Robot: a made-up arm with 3 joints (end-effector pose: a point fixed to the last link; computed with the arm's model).
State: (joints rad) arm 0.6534 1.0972 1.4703
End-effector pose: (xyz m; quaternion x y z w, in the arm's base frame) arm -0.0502 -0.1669 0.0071 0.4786 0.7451 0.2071 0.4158
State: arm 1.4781 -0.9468 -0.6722
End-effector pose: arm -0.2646 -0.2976 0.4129 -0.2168 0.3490 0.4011 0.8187
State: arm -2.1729 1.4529 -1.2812
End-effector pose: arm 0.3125 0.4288 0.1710 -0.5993 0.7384 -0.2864 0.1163
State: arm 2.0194 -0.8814 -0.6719
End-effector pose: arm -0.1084 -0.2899 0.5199 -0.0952 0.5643 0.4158 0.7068
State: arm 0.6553 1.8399 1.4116
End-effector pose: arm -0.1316 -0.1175 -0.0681 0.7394 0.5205 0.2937 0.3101
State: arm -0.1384 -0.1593 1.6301
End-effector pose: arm 0.0938 -0.0659 0.1734 -0.0504 0.6764 -0.0615 0.7322
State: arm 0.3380 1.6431 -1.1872
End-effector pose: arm -0.2359 0.4307 0.0348 0.5294 -0.2806 -0.5058 0.6206
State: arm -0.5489 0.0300 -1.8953
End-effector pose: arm 0.3469 -0.0731 -0.3661 0.0117 -0.9397 -0.0093 0.3416
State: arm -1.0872 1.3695 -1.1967
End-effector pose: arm 0.1827 0.4015 -0.1516 0.6315 -0.7044 -0.0346 0.3221
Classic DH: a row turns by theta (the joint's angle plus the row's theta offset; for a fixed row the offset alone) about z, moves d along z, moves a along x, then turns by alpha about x. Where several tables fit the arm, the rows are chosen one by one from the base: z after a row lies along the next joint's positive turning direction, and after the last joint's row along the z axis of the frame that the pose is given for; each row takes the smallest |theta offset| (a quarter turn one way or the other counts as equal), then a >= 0, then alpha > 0; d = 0 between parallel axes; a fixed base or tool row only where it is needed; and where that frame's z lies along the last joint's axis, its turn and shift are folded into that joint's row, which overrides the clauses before.
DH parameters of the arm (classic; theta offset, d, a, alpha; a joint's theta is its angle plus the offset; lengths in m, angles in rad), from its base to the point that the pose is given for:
base (fixed): 0 0.1499 0 -1.5708
joint 1: 1.5708 -0.0018 0.132 1.5708
joint 2: 0 0.0015 0.1715 -1.5708
joint 3: 1.5708 -0.0859 0.3069 -1.5708
tool (fixed): 3.1416 0.0766 0 0

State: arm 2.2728 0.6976 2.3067
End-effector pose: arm -0.3109 -0.0706 0.0667 -0.3417 -0.7072 -0.0058 0.6189
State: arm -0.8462 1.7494 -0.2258
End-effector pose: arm -0.0685 0.1764 -0.2098 0.7307 -0.3275 0.2342 0.5513
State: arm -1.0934 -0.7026 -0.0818
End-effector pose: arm 0.0067 -0.1451 -0.2033 -0.3010 -0.5205 -0.1667 0.7814
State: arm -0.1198 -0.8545 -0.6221
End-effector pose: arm -0.2598 -0.2755 -0.1396 -0.4014 -0.3299 0.1030 0.8482
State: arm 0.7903 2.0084 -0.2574
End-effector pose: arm -0.3177 0.1936 0.2783 0.7306 0.1413 -0.4220 0.5178
